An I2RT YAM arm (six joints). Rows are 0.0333 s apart.
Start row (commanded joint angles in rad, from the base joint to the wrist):
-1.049 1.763 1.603 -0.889 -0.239 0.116
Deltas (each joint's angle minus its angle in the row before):
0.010 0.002 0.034 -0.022 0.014 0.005
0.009 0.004 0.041 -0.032 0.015 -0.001
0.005 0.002 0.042 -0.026 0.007 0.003
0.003 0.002 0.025 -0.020 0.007 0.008
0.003 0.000 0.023 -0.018 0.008 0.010
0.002 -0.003 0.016 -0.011 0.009 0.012
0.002 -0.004 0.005 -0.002 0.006 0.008
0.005 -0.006 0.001 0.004 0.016 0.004
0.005 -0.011 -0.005 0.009 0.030 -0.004
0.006 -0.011 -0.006 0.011 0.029 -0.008
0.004 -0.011 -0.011 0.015 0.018 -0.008
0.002 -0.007 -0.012 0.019 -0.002 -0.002
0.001 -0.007 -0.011 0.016 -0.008 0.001
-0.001 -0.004 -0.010 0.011 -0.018 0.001
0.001 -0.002 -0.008 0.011 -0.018 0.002
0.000 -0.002 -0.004 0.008 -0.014 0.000
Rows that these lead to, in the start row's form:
-1.039 1.765 1.637 -0.911 -0.225 0.121
-1.030 1.769 1.678 -0.943 -0.210 0.120
-1.025 1.771 1.720 -0.969 -0.203 0.123
-1.022 1.773 1.745 -0.989 -0.196 0.131
-1.019 1.773 1.768 -1.007 -0.188 0.141
-1.017 1.770 1.784 -1.018 -0.179 0.153
-1.015 1.766 1.789 -1.020 -0.173 0.161
-1.010 1.760 1.790 -1.016 -0.157 0.165
-1.005 1.749 1.785 -1.007 -0.127 0.161
-0.999 1.738 1.779 -0.996 -0.098 0.153
-0.995 1.727 1.768 -0.981 -0.080 0.145
-0.993 1.720 1.756 -0.962 -0.082 0.143
-0.992 1.713 1.745 -0.946 -0.090 0.144
-0.993 1.709 1.735 -0.935 -0.108 0.145
-0.992 1.707 1.727 -0.924 -0.126 0.147
-0.992 1.705 1.723 -0.916 -0.140 0.147

